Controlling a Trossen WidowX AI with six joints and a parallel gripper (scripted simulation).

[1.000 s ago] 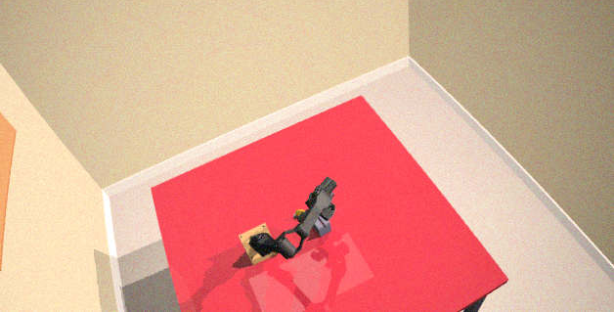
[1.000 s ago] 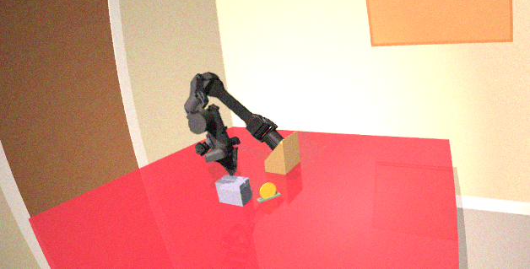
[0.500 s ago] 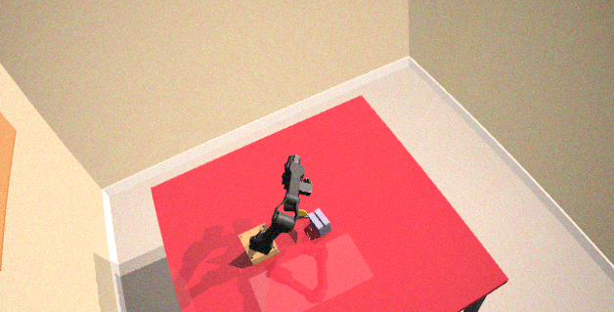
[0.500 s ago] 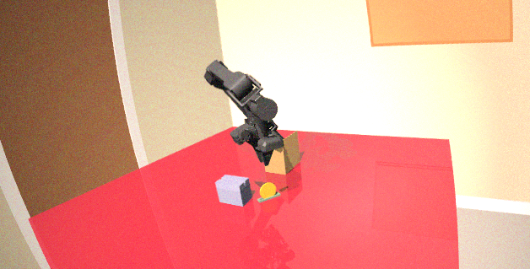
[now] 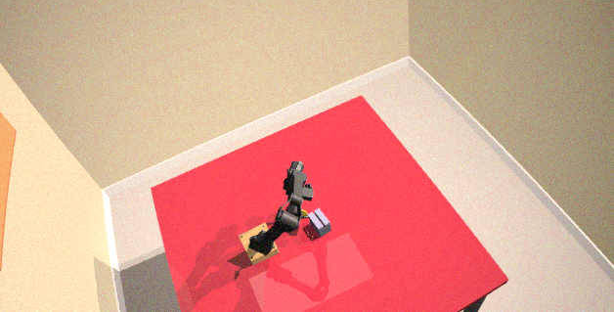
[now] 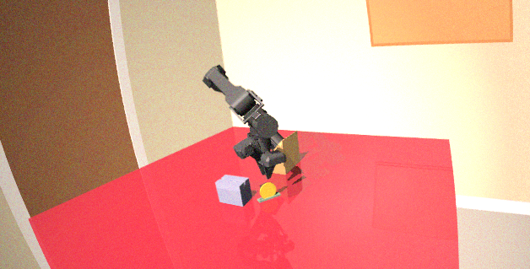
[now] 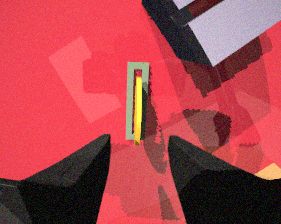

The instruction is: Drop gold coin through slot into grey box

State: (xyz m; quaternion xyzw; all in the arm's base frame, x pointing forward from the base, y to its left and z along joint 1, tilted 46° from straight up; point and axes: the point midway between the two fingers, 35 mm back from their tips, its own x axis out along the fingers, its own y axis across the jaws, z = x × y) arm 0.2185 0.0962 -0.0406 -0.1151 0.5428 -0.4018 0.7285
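Right now the gold coin is 5 cm below my gripper tip.
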